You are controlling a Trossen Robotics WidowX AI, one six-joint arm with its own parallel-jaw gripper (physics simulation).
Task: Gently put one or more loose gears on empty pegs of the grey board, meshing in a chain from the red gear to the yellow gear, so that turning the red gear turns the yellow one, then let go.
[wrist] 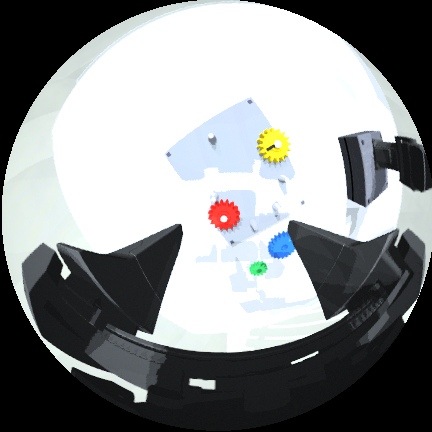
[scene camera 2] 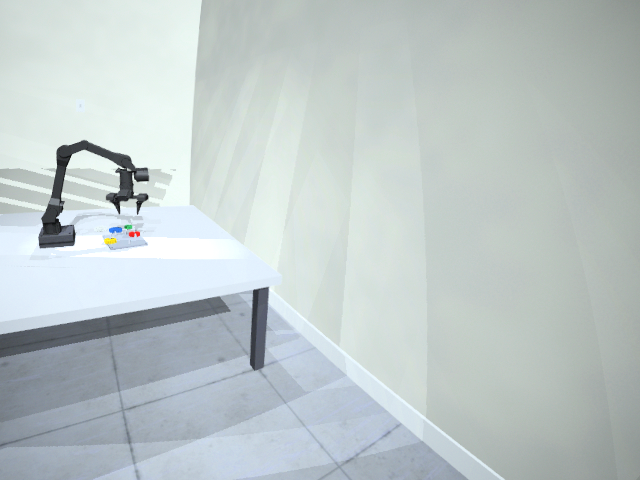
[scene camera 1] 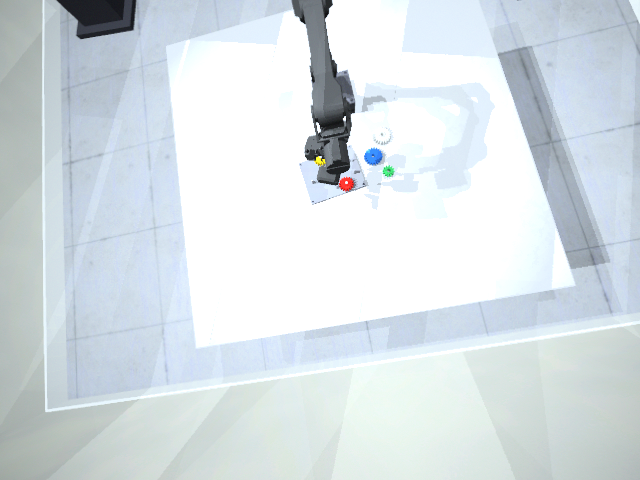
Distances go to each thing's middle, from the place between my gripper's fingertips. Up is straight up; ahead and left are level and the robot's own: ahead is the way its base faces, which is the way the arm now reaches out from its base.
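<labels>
My hand's 20 mm past the grey board [scene camera 1: 318, 192] and 20 mm to the left of it, and it's 120 mm above the board. There's a yellow gear [wrist: 267, 138] as well, and that one's 90 mm behind my hand, 60 mm to the right of it and 110 mm below it.
</labels>
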